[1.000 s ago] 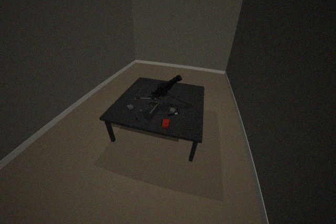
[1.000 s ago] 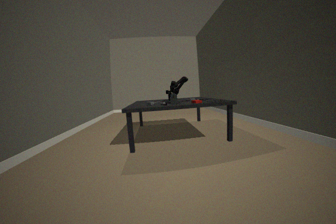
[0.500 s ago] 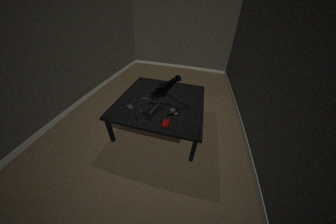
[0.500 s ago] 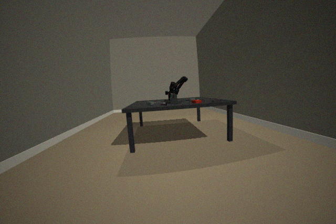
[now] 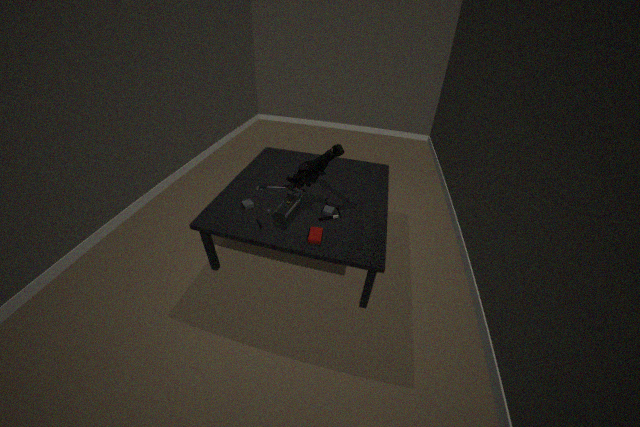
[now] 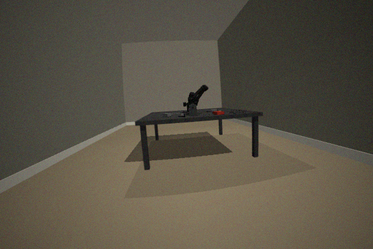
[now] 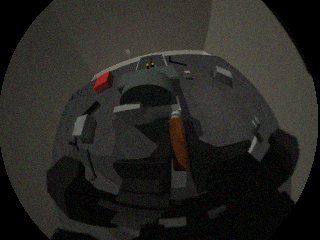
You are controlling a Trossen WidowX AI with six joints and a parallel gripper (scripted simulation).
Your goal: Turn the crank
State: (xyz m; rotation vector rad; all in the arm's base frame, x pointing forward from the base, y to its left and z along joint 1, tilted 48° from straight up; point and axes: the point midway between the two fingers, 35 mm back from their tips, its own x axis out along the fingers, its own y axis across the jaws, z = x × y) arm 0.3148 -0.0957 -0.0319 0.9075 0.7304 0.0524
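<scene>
The red pointer is 140 mm ahead of my gripper tip, 10 mm to the right of it and 20 mm above it. From my gripper tip the other things lie so: crank handle 20 mm behind, 30 mm above.
</scene>
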